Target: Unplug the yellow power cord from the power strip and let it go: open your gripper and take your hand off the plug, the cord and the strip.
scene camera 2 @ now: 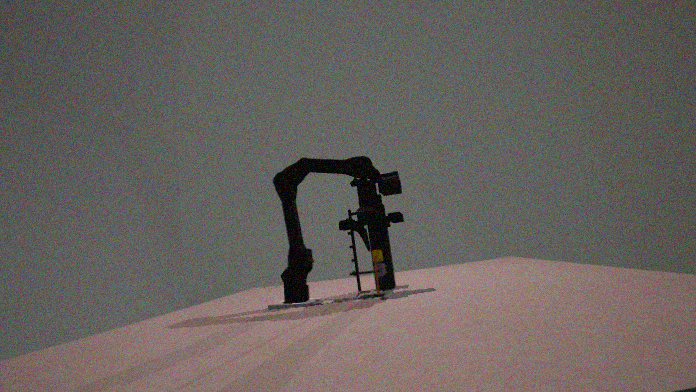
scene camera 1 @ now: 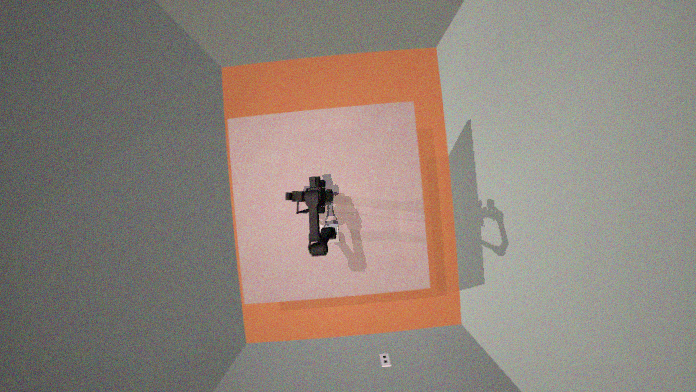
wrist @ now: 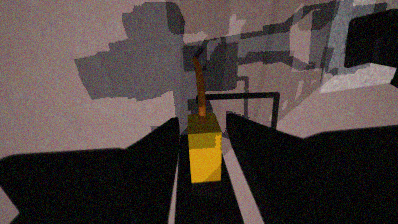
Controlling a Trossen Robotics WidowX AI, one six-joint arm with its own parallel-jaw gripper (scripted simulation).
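Observation:
There is a yellow plug [wrist: 205, 140] that I can see in the wrist view. My own gripper is visible to me there too [wrist: 202, 122], and I also see the gripper in scene camera 2 [scene camera 2: 375, 250].

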